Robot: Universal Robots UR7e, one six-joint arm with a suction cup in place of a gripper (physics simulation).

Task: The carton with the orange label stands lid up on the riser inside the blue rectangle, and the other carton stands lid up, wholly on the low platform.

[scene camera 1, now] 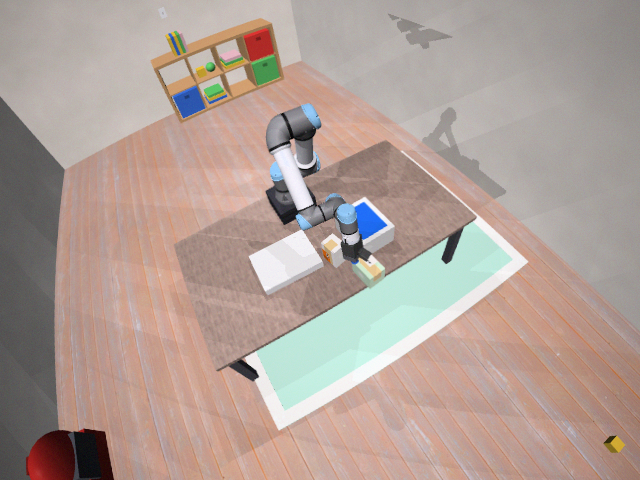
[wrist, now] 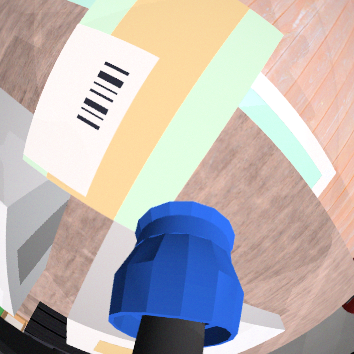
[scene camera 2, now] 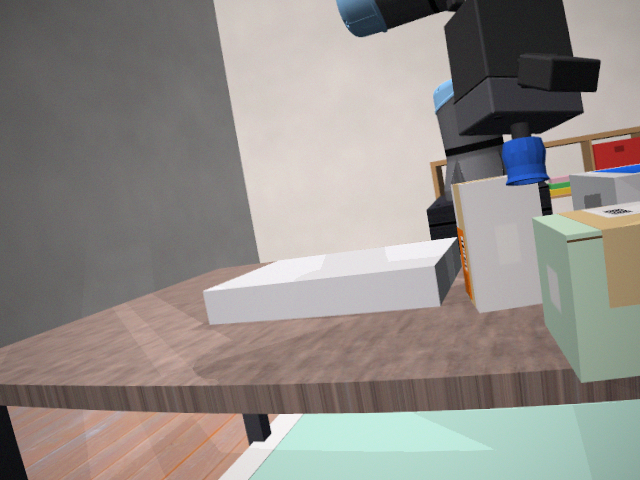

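The white carton with the orange label [scene camera 1: 331, 250] [scene camera 2: 501, 253] [wrist: 95, 270] stands upright on the table, between the low white platform [scene camera 1: 284, 262] [scene camera 2: 320, 297] and the riser [scene camera 1: 381, 239] [scene camera 2: 615, 187]. The blue rectangle [scene camera 1: 373, 221] [scene camera 2: 626, 168] is on the riser's top. The pale green carton [scene camera 1: 369, 272] [scene camera 2: 568, 310] [wrist: 210, 110], with tan tape and a barcode label on top, stands at the table's front edge. My blue suction cup [scene camera 1: 354, 262] [scene camera 2: 527, 182] [wrist: 185, 206] hangs near both cartons, above the green carton's top level, with nothing attached. It hides part of the white carton in the wrist view.
The brown table [scene camera 1: 217, 310] [scene camera 2: 129, 361] carries everything; its front edge runs close to the green carton. The arm's black base [scene camera 1: 283, 209] stands at the table's back edge. A shelf unit [scene camera 1: 214, 45] stands by the wall. A yellow cube [scene camera 1: 614, 444] lies on the floor.
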